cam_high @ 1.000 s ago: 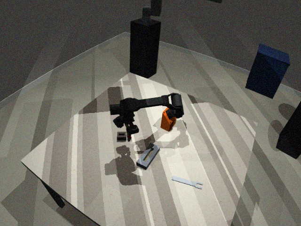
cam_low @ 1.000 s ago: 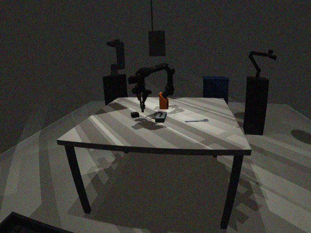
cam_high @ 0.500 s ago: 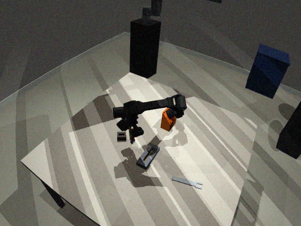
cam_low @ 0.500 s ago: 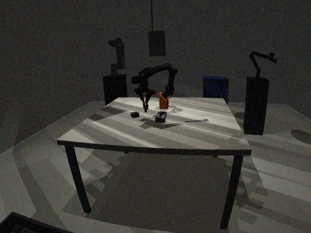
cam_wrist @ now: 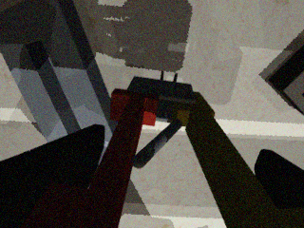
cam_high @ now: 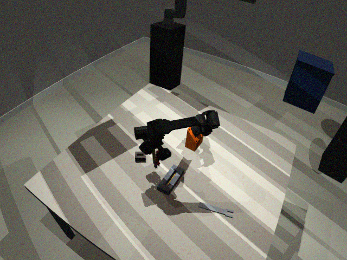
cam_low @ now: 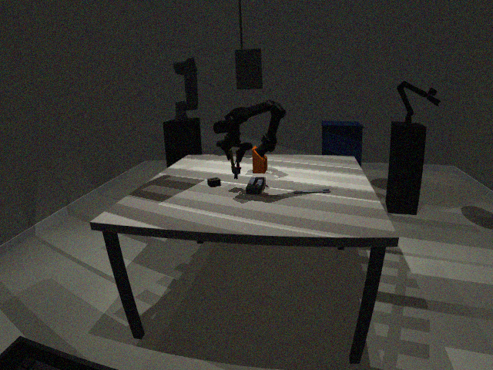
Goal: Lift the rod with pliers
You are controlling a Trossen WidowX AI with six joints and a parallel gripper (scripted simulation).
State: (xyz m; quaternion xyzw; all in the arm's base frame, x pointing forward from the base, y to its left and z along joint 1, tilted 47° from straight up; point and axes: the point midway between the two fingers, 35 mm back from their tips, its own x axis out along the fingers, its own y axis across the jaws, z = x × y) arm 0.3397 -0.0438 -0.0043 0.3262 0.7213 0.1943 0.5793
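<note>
The grey channel block lies 10 mm behind my gripper tip, 110 mm to the left of it and 130 mm below it. The rest, counted from my gripper tip: thin yellow rod 10 mm behind, 110 mm to the left, 130 mm below; then dark holster 20 mm behind, 130 mm to the right, 130 mm below; then yellow handle 20 mm to the right.
</note>
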